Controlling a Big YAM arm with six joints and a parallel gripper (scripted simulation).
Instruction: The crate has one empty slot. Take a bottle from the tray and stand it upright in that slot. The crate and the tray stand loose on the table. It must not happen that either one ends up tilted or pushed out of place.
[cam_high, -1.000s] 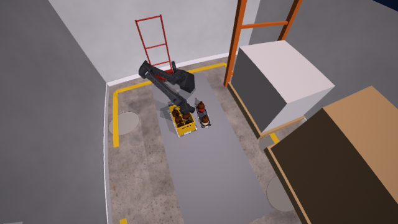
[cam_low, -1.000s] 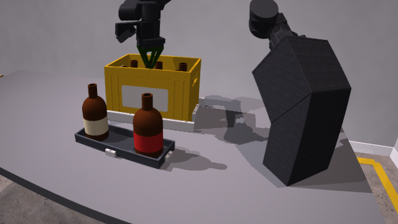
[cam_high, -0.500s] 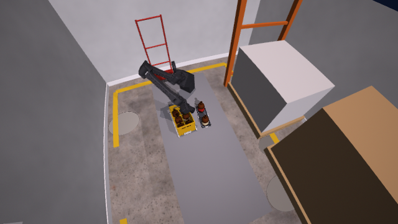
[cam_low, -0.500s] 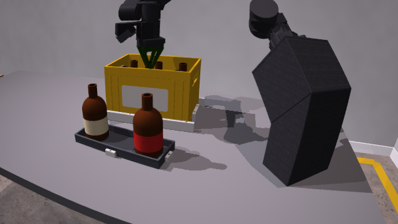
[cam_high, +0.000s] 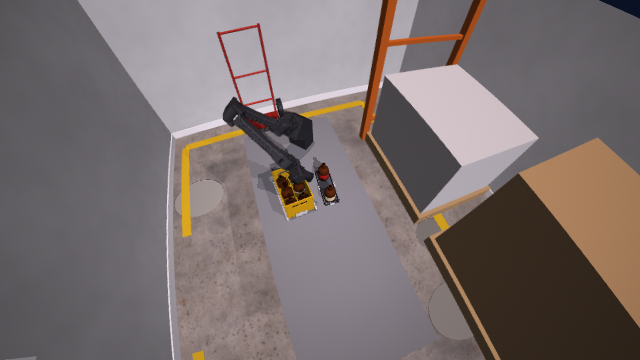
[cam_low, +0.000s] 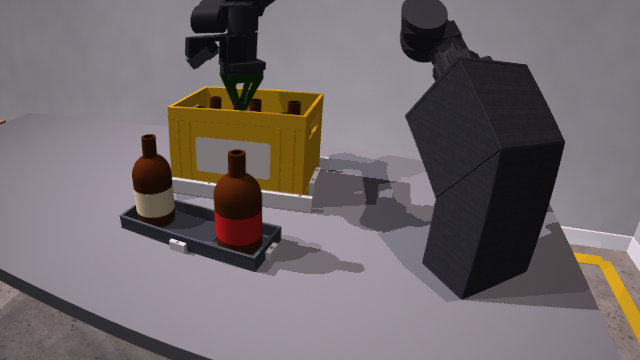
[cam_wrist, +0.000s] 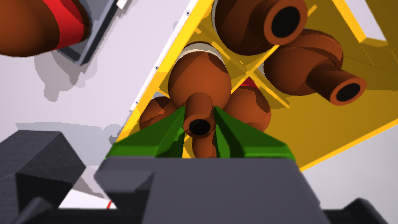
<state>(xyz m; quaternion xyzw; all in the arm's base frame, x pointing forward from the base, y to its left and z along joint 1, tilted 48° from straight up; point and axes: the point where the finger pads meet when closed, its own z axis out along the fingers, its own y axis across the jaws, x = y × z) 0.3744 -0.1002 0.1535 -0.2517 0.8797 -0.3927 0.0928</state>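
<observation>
The yellow crate lies 10 mm behind my hand, 40 mm to the right of it and 90 mm below it. Round my hand: dark tray: 60 mm ahead, 180 mm to the left, 160 mm below.
</observation>
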